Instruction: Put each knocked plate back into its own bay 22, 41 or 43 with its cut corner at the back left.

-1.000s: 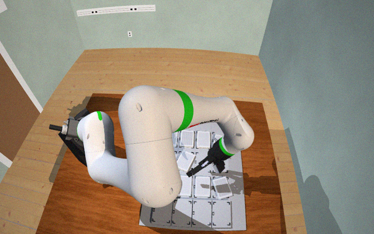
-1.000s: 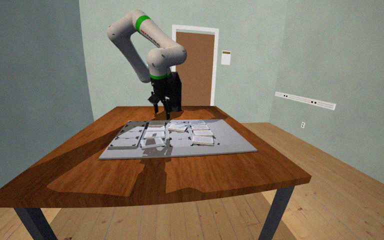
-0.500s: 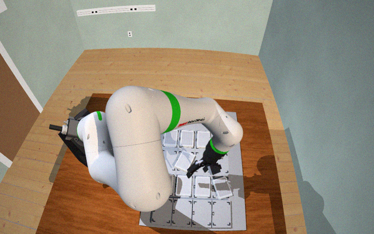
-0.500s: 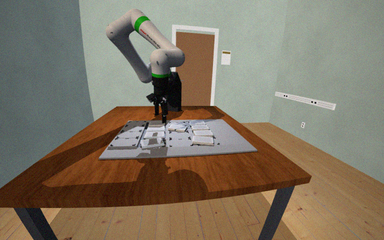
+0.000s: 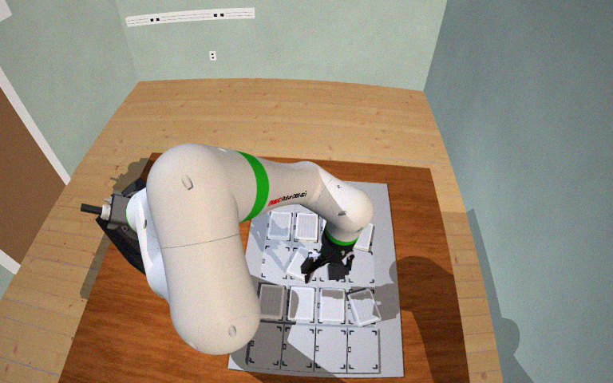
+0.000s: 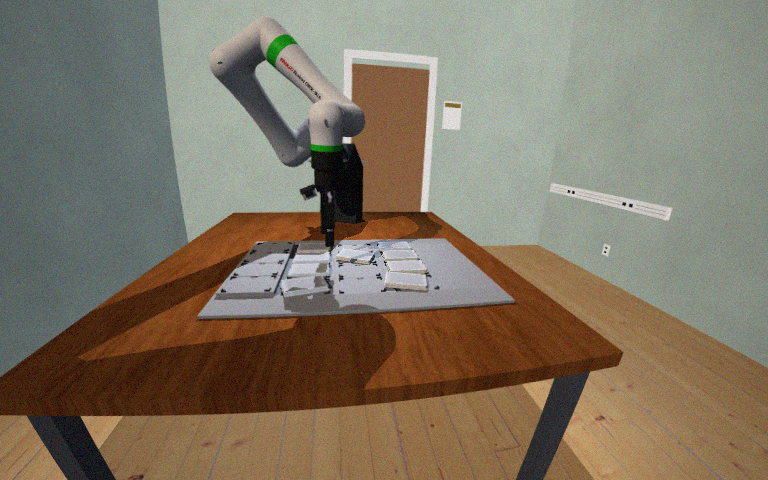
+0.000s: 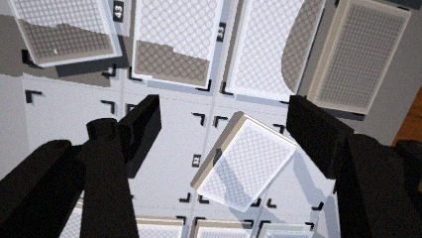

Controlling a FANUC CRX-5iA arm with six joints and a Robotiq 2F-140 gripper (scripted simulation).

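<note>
The bay label 12 lies 160 mm behind my hand, 180 mm to the left of it and 120 mm below it.
</note>
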